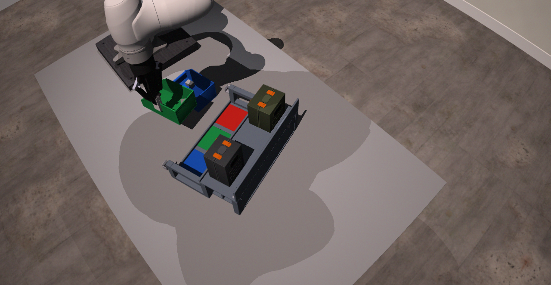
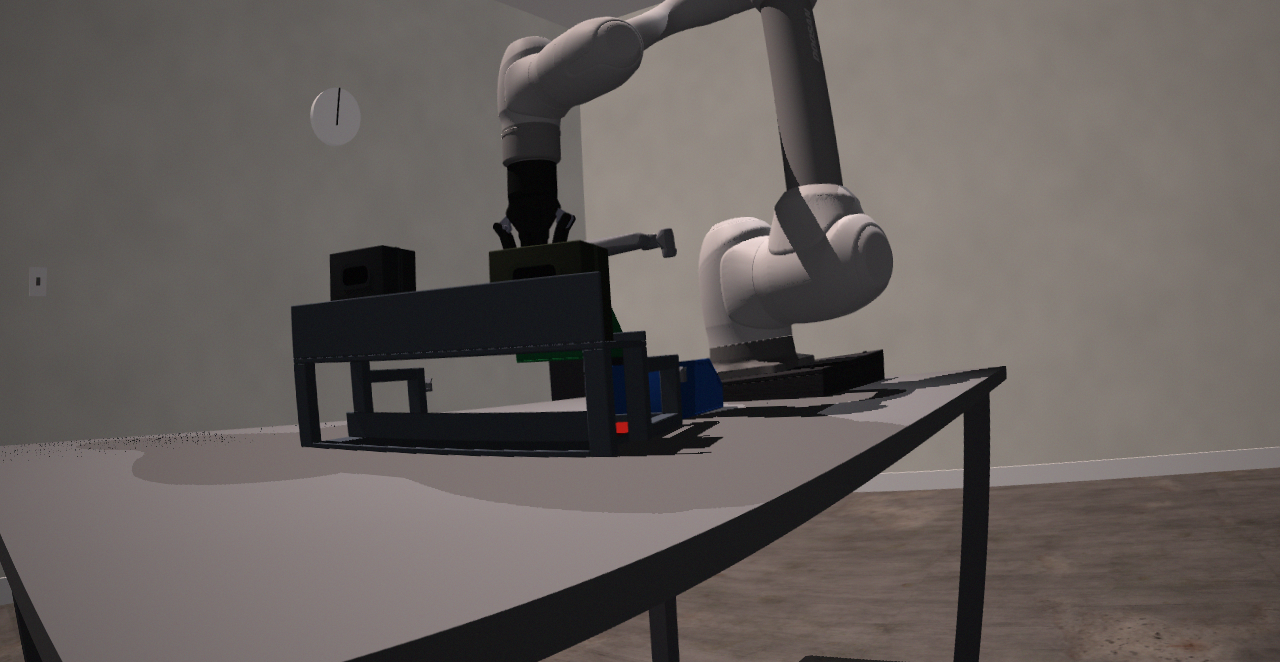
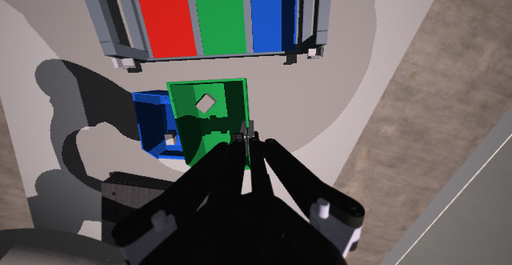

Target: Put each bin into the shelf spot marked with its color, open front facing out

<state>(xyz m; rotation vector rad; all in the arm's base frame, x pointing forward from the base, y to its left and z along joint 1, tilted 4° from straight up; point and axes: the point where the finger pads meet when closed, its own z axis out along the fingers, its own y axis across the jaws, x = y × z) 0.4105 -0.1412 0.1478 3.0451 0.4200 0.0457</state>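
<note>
My gripper is now 50 mm to the right of the green bin, 40 mm above it and 20 mm past it. Round my hand: olive case (270 mm ahead, 240 mm to the left, 10 mm below); black case (330 mm ahead, 20 mm to the left); blue bin (170 mm to the left, 120 mm below, 70 mm behind).
</note>
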